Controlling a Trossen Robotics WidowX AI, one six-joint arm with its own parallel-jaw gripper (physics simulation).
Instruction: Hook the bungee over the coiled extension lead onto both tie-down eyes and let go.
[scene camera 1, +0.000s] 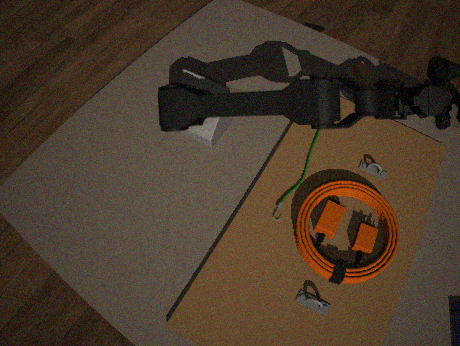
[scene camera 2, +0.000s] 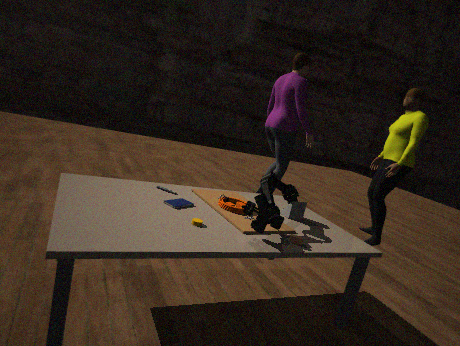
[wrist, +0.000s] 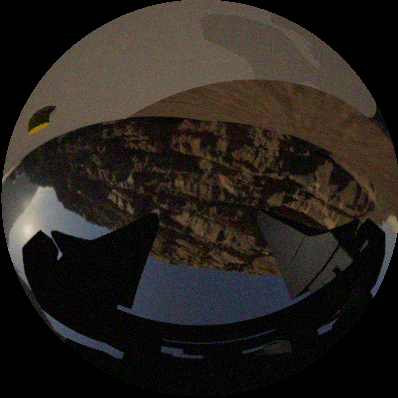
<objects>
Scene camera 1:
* orange coiled extension lead: 329, 220, on a brown board
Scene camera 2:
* brown board: 209, 196
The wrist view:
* gripper: 208, 216
</objects>
